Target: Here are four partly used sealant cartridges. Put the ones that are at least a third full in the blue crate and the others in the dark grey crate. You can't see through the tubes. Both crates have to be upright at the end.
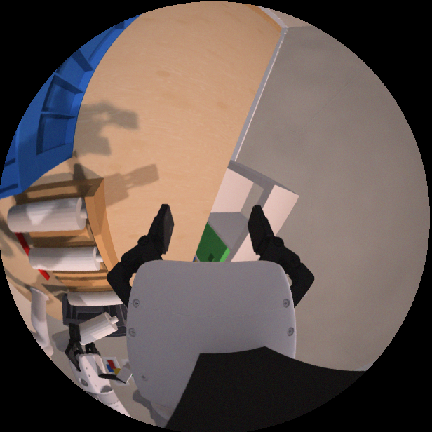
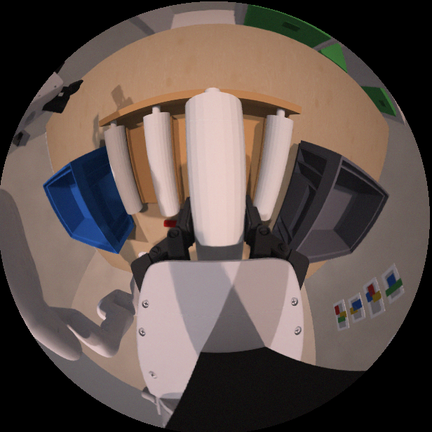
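Observation:
My right gripper is shut on a white cartridge, held lengthwise above the wooden rack, nozzle end pointing away. Three other white cartridges lie in the rack: one at the blue crate's side, one beside it, and one at the grey crate's side. The blue crate and dark grey crate stand upright on either side of the rack. My left gripper is open and empty, beyond the blue crate's side of the rack.
A red object lies near the rack's near end. The wooden table's edge runs below my left gripper. A pale box and a green bin stand beyond it. Pictured cards lie past the grey crate.

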